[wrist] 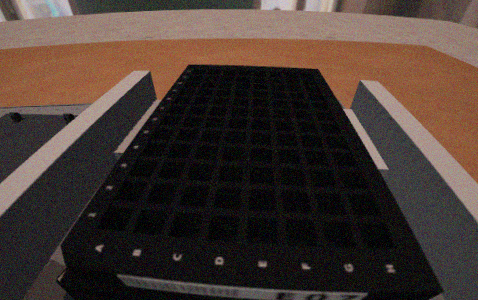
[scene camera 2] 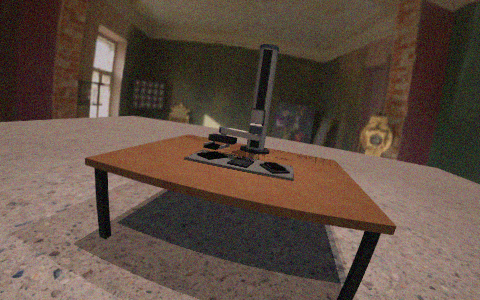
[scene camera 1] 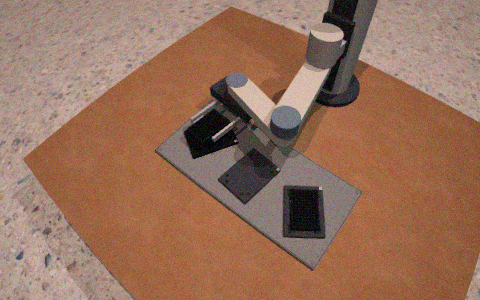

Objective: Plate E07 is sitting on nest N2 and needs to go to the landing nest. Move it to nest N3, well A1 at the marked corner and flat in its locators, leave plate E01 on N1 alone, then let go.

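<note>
Black plate E07 point(scene camera 1: 212, 124) point(scene camera 2: 215, 146) point(wrist: 250, 165) is held between the two fingers of my gripper point(scene camera 1: 203, 129) point(scene camera 2: 211, 145) point(wrist: 252, 92). Its label and its A to H letters face the wrist camera. The gripper is shut on it, and the plate looks level, raised above the dark left nest N2 point(scene camera 1: 198, 149) point(scene camera 2: 212, 155). The middle nest N3 point(scene camera 1: 245, 180) point(scene camera 2: 241, 162) point(wrist: 30, 140) bears no plate and has small locators and a pale marked corner. Plate E01 point(scene camera 1: 304, 210) point(scene camera 2: 275, 167) lies on the right nest N1 point(scene camera 1: 304, 234). E01's label is not readable.
The nests stand on a grey board point(scene camera 1: 330, 200) point(scene camera 2: 289, 176) on the brown table point(scene camera 1: 150, 225) point(scene camera 2: 200, 182) point(wrist: 240, 50). The arm's elbow point(scene camera 1: 285, 122) hangs over the board's back edge. The column point(scene camera 1: 352, 55) point(scene camera 2: 267, 95) stands behind the board.
</note>
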